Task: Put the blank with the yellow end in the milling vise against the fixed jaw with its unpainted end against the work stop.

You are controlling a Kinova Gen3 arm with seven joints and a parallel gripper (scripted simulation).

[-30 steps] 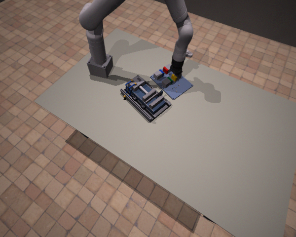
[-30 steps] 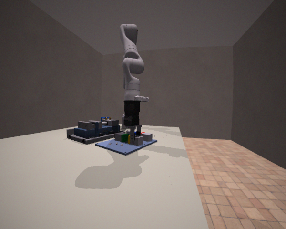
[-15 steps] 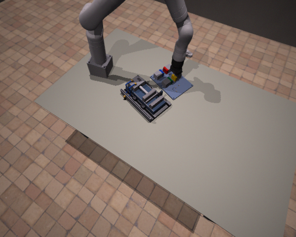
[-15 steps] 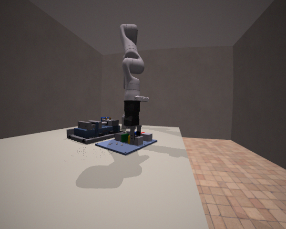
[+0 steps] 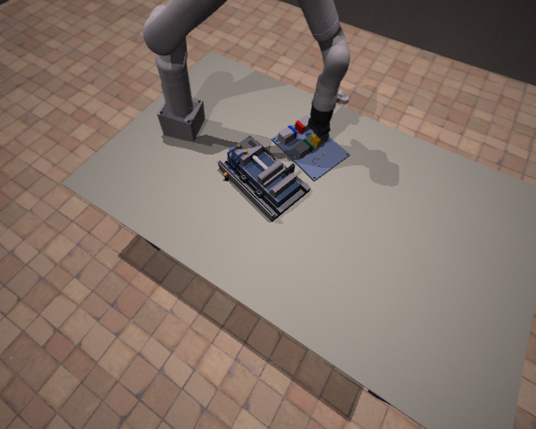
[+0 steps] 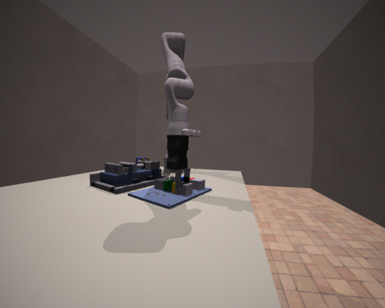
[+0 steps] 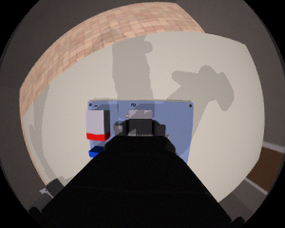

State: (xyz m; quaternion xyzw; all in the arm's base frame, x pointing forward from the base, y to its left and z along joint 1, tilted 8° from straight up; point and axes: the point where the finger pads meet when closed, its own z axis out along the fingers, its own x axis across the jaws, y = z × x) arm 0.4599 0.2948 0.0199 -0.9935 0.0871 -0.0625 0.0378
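The blue plate is 1 cm behind my hand, 4 cm to the right of it and 4 cm below it. From my hand the other things lie so: green-ended blank 2 cm behind, 9 cm to the right, 2 cm below; red-ended blank 9 cm behind, 1 cm to the left, 2 cm below; yellow-ended blank 2 cm below.
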